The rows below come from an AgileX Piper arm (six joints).
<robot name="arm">
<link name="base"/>
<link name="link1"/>
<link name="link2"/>
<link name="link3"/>
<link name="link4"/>
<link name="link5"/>
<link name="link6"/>
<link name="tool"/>
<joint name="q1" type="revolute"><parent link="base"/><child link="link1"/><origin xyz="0 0 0.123" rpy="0 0 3.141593"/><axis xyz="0 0 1"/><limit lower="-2.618" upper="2.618"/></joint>
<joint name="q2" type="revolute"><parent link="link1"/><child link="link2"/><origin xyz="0 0 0" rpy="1.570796 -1.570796 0"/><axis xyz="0 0 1"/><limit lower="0" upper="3.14"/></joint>
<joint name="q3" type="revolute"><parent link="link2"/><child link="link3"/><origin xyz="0.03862 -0.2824 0" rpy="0 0 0"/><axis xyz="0 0 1"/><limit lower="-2.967" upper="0"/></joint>
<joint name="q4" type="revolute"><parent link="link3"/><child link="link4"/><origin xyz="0.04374 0.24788 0" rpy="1.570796 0 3.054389"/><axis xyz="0 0 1"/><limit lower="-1.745" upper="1.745"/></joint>
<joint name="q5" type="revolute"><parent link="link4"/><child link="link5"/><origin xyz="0 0 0" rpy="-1.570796 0 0"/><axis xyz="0 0 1"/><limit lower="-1.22" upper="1.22"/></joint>
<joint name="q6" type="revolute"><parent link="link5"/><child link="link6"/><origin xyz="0 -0.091 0" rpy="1.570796 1.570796 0"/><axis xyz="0 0 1"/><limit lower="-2.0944" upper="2.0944"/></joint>
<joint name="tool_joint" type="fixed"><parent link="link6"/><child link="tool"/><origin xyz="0 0 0" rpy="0 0 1.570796"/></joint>
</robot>
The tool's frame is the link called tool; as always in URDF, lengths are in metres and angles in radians.
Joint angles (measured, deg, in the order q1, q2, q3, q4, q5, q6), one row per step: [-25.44 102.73 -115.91 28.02 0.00 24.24]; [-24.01 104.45 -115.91 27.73 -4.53 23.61]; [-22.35 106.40 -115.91 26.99 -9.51 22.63]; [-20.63 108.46 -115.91 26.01 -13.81 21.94]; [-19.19 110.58 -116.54 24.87 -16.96 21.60]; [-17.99 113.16 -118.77 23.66 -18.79 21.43]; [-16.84 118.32 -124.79 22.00 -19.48 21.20]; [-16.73 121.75 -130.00 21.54 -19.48 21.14]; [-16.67 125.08 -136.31 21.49 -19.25 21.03]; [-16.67 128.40 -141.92 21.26 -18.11 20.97]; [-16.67 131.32 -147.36 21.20 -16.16 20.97]
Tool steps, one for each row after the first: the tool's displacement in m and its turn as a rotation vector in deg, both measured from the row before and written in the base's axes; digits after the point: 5 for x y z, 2 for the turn. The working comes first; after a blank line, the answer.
Tool pose at each row, in the base's axes (x y z in m, rotation vector in deg; the steps are taken from these numbers as rounded here): [0.37723 -0.17944 0.51744 45.42 56.39 23.19]; [0.38898 -0.17693 0.51075 44.25 54.34 22.53]; [0.40210 -0.17270 0.50255 42.56 52.42 21.27]; [0.41615 -0.16685 0.49226 41.01 51.25 20.29]; [0.42916 -0.16119 0.48323 39.52 50.53 19.62]; [0.44218 -0.15596 0.47746 37.83 49.97 19.32]; [0.46361 -0.15220 0.46930 35.48 49.56 19.02]; [0.47326 -0.15389 0.46881 34.24 48.18 19.00]; [0.47891 -0.15488 0.47389 32.79 45.83 19.36]; [0.48573 -0.15615 0.47327 31.78 45.00 19.60]; [0.49045 -0.15642 0.47354 30.96 44.69 20.15]

[0.01175 0.00251 -0.00669 -1.17 -1.96 -0.89]; [0.01312 0.00423 -0.00820 -1.88 -1.82 -1.11]; [0.01405 0.00585 -0.01029 -1.69 -1.19 -0.66]; [0.01301 0.00566 -0.00903 -1.53 -0.85 -0.26]; [0.01302 0.00523 -0.00577 -1.55 -0.85 0.16]; [0.02143 0.00376 -0.00816 -2.13 -0.86 0.46]; [0.00965 -0.00169 -0.00049 -0.99 -1.56 -0.02]; [0.00565 -0.00099 0.00508 -0.95 -2.59 0.07]; [0.00682 -0.00127 -0.00062 -0.73 -1.05 0.29]; [0.00472 -0.00027 0.00027 -0.48 -0.59 0.65]
